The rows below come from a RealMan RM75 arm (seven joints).
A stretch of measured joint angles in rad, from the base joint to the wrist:
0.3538, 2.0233, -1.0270, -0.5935, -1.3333, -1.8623, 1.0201
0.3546, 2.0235, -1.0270, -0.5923, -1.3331, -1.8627, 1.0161
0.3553, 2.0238, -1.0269, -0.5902, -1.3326, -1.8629, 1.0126
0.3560, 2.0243, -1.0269, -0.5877, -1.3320, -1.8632, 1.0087
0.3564, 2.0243, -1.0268, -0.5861, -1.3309, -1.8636, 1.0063
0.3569, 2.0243, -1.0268, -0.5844, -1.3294, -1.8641, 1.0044
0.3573, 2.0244, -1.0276, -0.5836, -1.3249, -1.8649, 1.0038
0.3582, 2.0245, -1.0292, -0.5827, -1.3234, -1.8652, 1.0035
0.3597, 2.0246, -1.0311, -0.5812, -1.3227, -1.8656, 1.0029
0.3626, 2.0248, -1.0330, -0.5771, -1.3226, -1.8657, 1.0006
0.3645, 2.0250, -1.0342, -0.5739, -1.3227, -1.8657, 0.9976
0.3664, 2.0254, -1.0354, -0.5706, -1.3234, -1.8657, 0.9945
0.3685, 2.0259, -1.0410, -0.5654, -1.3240, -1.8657, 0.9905
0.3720, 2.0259, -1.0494, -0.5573, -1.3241, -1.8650, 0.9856
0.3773, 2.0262, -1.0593, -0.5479, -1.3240, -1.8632, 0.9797
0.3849, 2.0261, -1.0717, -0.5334, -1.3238, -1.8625, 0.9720
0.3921, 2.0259, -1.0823, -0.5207, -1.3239, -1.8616, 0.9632
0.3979, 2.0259, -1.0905, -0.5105, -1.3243, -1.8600, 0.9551
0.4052, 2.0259, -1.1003, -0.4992, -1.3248, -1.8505, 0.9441
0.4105, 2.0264, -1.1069, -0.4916, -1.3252, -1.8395, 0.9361
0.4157, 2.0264, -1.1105, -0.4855, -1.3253, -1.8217, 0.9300
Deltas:
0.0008, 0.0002, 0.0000, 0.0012, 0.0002, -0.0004, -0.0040
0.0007, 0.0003, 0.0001, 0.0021, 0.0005, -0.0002, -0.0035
0.0007, 0.0005, 0.0000, 0.0025, 0.0006, -0.0003, -0.0039
0.0004, 0.0000, 0.0001, 0.0016, 0.0011, -0.0004, -0.0024
0.0005, 0.0000, 0.0000, 0.0017, 0.0015, -0.0005, -0.0019
0.0004, 0.0001, -0.0008, 0.0008, 0.0045, -0.0008, -0.0006
0.0009, 0.0001, -0.0016, 0.0009, 0.0015, -0.0003, -0.0003
0.0015, 0.0001, -0.0019, 0.0015, 0.0007, -0.0004, -0.0006
0.0029, 0.0002, -0.0019, 0.0041, 0.0001, -0.0001, -0.0023
0.0019, 0.0002, -0.0012, 0.0032, -0.0001, 0.0000, -0.0030
0.0019, 0.0004, -0.0012, 0.0033, -0.0007, 0.0000, -0.0031
0.0021, 0.0005, -0.0056, 0.0052, -0.0006, 0.0000, -0.0040
0.0035, 0.0000, -0.0084, 0.0081, -0.0001, 0.0007, -0.0049
0.0053, 0.0003, -0.0099, 0.0094, 0.0001, 0.0018, -0.0059
0.0076, -0.0001, -0.0124, 0.0145, 0.0002, 0.0007, -0.0077
0.0072, -0.0002, -0.0106, 0.0127, -0.0001, 0.0009, -0.0088
0.0058, 0.0000, -0.0082, 0.0102, -0.0004, 0.0016, -0.0081
0.0073, 0.0000, -0.0098, 0.0113, -0.0005, 0.0095, -0.0110
0.0053, 0.0005, -0.0066, 0.0076, -0.0004, 0.0110, -0.0080
0.0052, 0.0000, -0.0036, 0.0061, -0.0001, 0.0178, -0.0061

